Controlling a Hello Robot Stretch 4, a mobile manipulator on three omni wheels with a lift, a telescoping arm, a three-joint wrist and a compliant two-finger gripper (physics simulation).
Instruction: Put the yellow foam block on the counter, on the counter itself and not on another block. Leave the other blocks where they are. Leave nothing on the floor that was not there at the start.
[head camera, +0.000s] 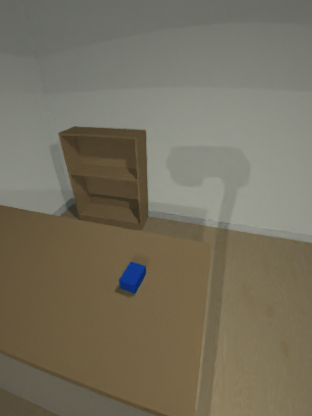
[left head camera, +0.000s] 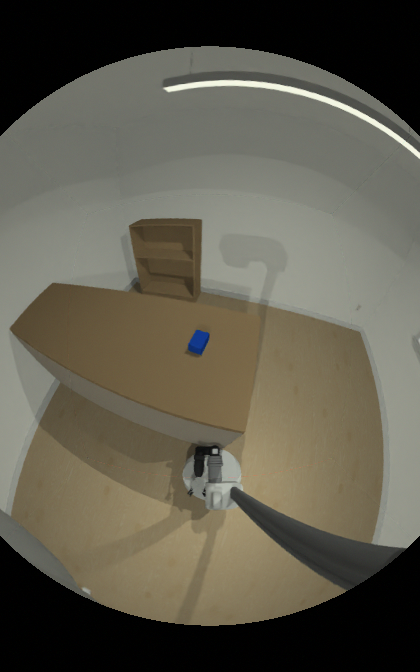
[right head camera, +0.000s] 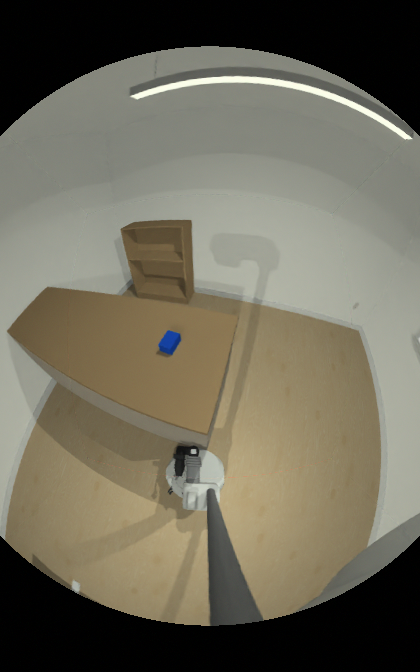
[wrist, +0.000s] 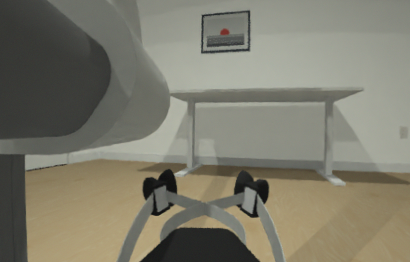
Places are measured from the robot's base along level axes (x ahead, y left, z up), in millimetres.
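Pixels of known places: gripper, fingertip midpoint: (wrist: 205, 184).
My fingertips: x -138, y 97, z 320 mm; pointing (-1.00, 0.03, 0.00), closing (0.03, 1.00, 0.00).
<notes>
Behind a point stands the place of what it marks.
The yellow foam block does not show in any of the views. A blue block (head camera: 132, 277) {x 560, y 94, z 927 mm} (left head camera: 199, 342) (right head camera: 170, 342) lies on the brown-topped counter (head camera: 75, 310) {x 461, y 271, z 882 mm} (left head camera: 120, 350) (right head camera: 100, 350), towards its right end. My gripper (wrist: 205, 184) {x -138, y 97, z 320 mm} is open in the wrist view, its two dark fingertips well apart with no thing between them. In the left head camera view the arm and wrist are folded in over the robot's base, beside the counter's near right corner. The gripper is low, below the counter top.
An open brown shelf unit (head camera: 143, 180) {x 2086, y 176, z 547 mm} (left head camera: 197, 260) (right head camera: 188, 260) stands behind the counter against the wall. In the wrist view a white table (wrist: 265, 95) {x -1947, y 634, z 667 mm} stands by a wall under a framed picture (wrist: 225, 49) {x -2603, y 352, z 1265 mm}. The robot's base (left head camera: 230, 470) (right head camera: 212, 470) is close to the counter's near corner.
</notes>
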